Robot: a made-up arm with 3 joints. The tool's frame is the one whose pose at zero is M.
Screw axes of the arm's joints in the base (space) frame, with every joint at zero. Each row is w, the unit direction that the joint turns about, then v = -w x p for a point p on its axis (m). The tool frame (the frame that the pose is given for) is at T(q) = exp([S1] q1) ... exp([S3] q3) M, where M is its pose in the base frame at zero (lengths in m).
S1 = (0, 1, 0, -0.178, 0, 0)
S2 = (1, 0, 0, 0, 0.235, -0.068)
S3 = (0, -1, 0, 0.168, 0, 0.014)
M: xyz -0.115 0.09 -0.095 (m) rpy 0 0 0 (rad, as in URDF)
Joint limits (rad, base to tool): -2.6..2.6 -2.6..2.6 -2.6..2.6
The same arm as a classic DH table. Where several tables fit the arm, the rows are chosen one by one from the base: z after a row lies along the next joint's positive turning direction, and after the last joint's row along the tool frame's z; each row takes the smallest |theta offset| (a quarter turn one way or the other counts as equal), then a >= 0, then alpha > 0; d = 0 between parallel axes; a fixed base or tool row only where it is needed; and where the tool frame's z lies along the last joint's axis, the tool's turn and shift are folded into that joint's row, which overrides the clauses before.
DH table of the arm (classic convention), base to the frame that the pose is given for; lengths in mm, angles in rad. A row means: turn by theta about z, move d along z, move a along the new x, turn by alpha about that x. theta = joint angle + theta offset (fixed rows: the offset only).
base (fixed): theta_offset 0.0000  d 178.0  a 0.0  alpha -1.5708
joint 1: theta_offset -1.5708  d 68.0  a 57.0  alpha -1.5708
joint 2: theta_offset 0.0000  d -14.0  a -67.0  alpha -1.5708
joint 3: theta_offset 1.5708  d -22.0  a 101.0  alpha 1.5708
tool (fixed): theta_offset 3.1416  d -263.0  a 0.0  alpha 0.0000
Joint limits (rad, base to tool): -2.6000..2.6000 -2.6000..2.6000 -2.6000..2.6000

